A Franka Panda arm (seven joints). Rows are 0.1 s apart.
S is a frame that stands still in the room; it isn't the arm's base.
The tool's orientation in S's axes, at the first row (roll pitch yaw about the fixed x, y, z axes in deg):
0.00, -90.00, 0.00
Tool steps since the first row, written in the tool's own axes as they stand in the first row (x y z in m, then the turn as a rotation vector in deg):
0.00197, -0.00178, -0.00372, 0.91, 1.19, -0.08
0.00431, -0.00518, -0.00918, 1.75, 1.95, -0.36
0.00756, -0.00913, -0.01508, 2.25, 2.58, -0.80
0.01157, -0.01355, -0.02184, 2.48, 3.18, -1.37
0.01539, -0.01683, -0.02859, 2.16, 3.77, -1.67
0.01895, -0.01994, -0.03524, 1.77, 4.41, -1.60
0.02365, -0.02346, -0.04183, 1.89, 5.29, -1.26
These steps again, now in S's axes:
0.00372, -0.00178, 0.00197, 0.08, 1.19, 0.91
0.00918, -0.00518, 0.00431, 0.36, 1.95, 1.75
0.01508, -0.00913, 0.00756, 0.80, 2.58, 2.25
0.02184, -0.01355, 0.01157, 1.37, 3.18, 2.48
0.02859, -0.01683, 0.01539, 1.67, 3.77, 2.16
0.03524, -0.01994, 0.01895, 1.60, 4.41, 1.77
0.04183, -0.02346, 0.02365, 1.26, 5.29, 1.89

